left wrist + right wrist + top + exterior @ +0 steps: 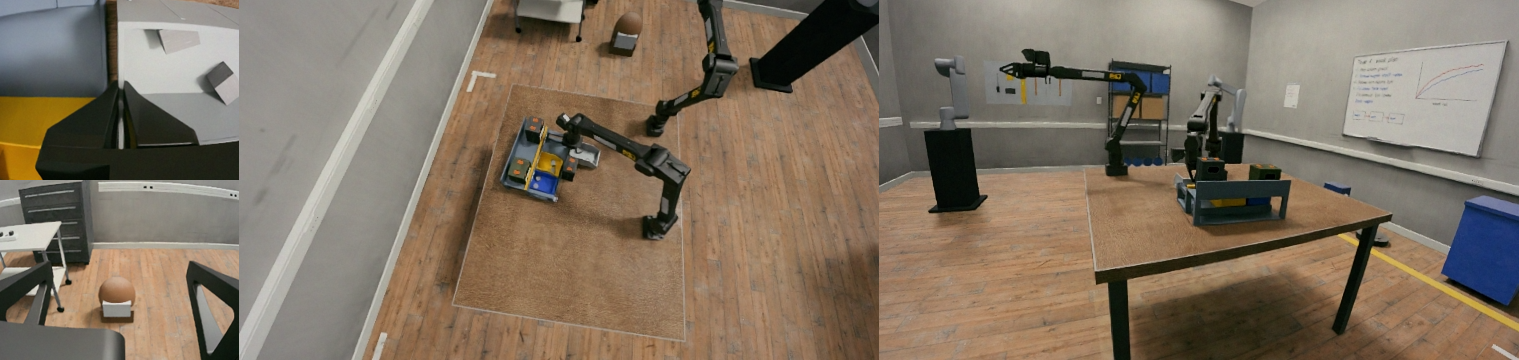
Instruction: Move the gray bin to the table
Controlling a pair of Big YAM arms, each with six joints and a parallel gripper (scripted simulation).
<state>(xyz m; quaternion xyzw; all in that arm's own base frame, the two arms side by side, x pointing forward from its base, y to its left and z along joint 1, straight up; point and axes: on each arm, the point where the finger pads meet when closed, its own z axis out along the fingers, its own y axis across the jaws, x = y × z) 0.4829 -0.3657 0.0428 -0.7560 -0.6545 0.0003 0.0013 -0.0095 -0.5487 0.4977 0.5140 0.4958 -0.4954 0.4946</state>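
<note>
The gray open bin lies 80 mm behind my left hand, 30 mm below it and 10 mm to the left of it. From my left hand the other things lie so: blue-gray shelf: 150 mm ahead, 100 mm to the left, 20 mm below; yellow bin: 120 mm ahead, 100 mm to the left, 40 mm below; blue bin: 210 mm to the left, 140 mm ahead, 40 mm below.
</note>
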